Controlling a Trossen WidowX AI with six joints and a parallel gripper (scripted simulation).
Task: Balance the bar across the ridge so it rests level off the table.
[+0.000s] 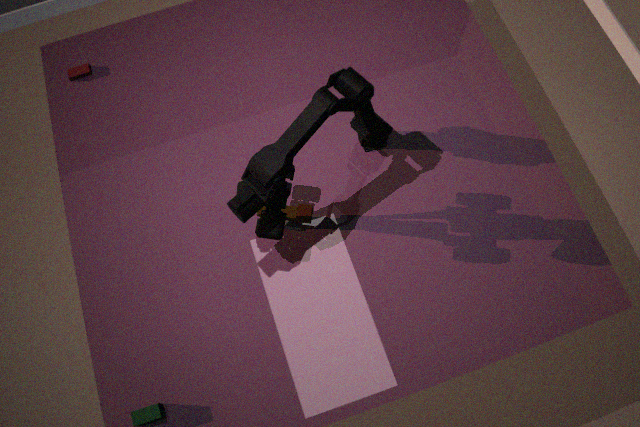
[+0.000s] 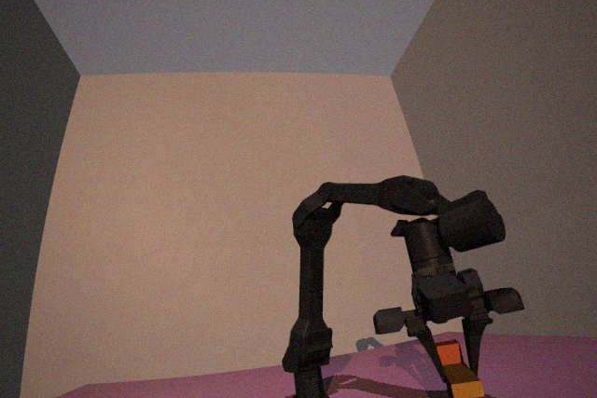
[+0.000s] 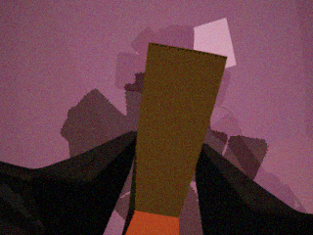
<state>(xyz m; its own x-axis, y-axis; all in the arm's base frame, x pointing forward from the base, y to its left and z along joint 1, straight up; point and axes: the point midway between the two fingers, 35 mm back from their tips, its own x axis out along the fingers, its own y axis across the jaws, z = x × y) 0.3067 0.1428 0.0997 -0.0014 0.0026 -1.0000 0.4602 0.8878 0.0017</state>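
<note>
The bar is 40 mm behind my gripper tip, 20 mm to the left of it and 10 mm above it. The rest, counted from my gripper tip: green block 430 mm ahead, 360 mm to the left, 50 mm below; red block 640 mm to the right, 430 mm ahead, 60 mm below.
</note>
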